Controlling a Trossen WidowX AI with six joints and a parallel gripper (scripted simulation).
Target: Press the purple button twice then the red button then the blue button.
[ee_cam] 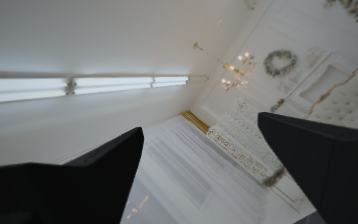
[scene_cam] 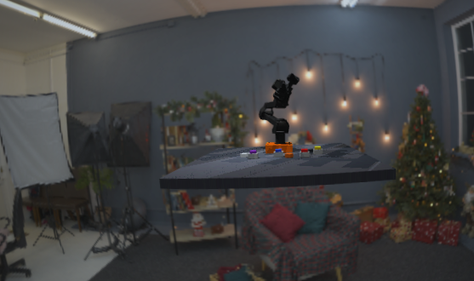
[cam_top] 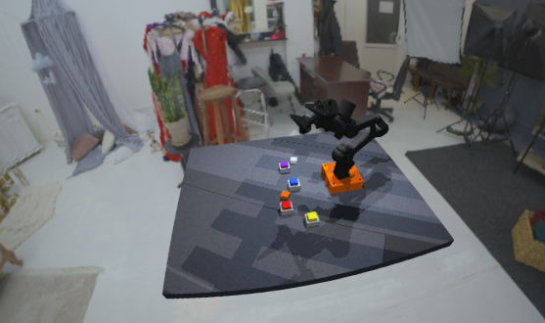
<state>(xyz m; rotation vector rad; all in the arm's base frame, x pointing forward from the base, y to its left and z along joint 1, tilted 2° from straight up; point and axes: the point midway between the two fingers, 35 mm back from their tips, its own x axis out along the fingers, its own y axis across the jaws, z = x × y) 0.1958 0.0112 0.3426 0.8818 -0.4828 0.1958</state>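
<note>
My gripper tip is now 37 cm above the purple button, 21 cm to the left of it and 2 cm past it. Round my gripper tip: orange block 39 cm below, 4 cm ahead, 3 cm to the right; then red button 37 cm below, 7 cm ahead, 5 cm to the left; then blue button 37 cm below, 7 cm to the right, 1 cm behind.
</note>
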